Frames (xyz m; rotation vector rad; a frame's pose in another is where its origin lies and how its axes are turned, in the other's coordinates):
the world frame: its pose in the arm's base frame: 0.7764 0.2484 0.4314 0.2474 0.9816 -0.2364
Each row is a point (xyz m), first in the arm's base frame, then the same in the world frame.
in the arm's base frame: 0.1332 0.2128 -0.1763
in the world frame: 0.1702 -0.2914 -0.8188
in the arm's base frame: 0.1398 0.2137 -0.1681
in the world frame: 0.1667 -0.2877 -0.8095
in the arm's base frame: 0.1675 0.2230 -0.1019
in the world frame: 0.1251 -0.2639 -0.7553
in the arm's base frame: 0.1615 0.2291 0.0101
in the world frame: 0.0272 -0.2488 -0.7024
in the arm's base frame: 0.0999 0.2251 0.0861
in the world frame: -0.0693 -0.2640 -0.7092
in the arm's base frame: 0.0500 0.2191 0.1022
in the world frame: -0.1090 -0.2834 -0.7380
